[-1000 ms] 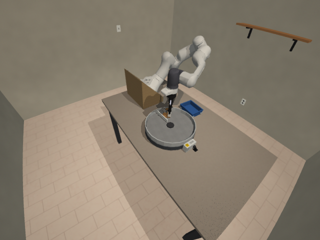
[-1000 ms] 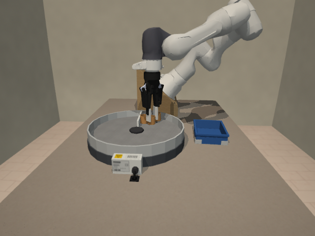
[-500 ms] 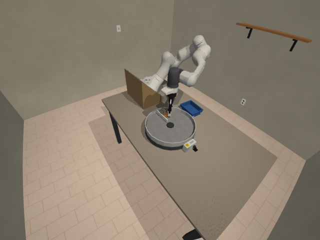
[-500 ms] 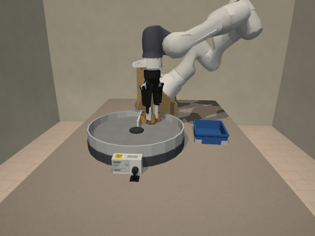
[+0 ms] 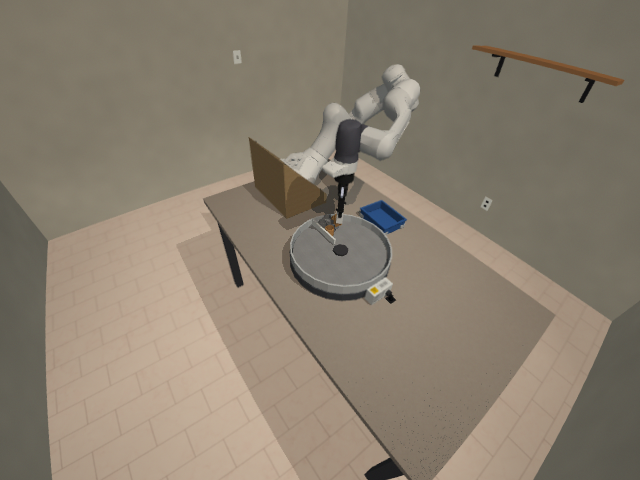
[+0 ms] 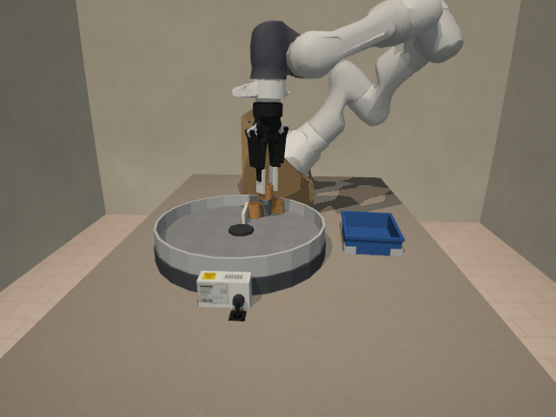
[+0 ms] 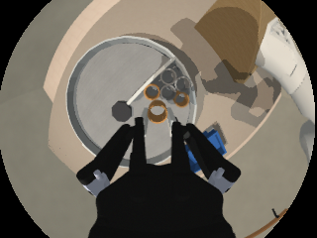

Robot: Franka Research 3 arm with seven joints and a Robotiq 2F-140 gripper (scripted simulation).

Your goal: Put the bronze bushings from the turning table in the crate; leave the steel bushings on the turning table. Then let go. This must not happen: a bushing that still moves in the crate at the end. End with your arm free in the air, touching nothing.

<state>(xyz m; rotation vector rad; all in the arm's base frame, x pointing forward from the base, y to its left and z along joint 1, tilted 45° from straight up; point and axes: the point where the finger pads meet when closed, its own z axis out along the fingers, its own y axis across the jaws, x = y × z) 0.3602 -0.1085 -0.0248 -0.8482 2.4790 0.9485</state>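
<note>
My gripper is now 280 mm to the right of the blue crate, 140 mm above it and 40 mm short of it. Also, from my hand: grey turning table: 110 mm below, 80 mm ahead, 70 mm to the right.
</note>
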